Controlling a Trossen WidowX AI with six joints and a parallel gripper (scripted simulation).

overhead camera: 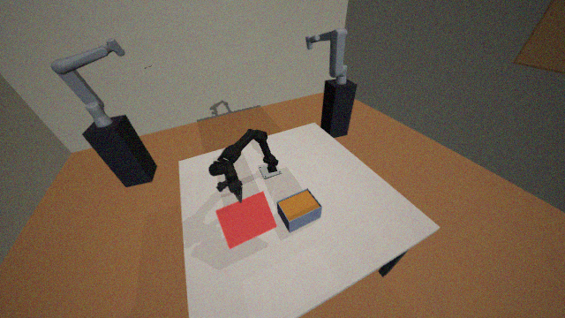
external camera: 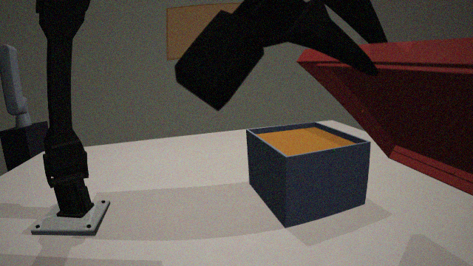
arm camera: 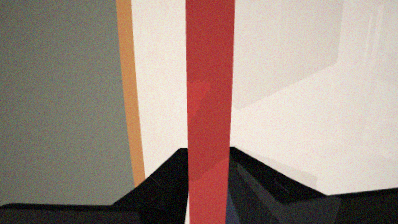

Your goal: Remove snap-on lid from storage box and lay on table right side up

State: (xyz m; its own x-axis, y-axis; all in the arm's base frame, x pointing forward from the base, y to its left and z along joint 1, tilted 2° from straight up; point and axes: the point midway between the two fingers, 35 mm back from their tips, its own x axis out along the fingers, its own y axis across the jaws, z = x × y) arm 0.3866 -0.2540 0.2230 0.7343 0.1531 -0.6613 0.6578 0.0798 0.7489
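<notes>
Now: gripper tip 60 mm short of the red lid, 50 mm above it and 10 mm to the right of it. Also, from my gripper tip: blue storage box: 300 mm to the left, 170 mm below, 20 mm ahead.
</notes>
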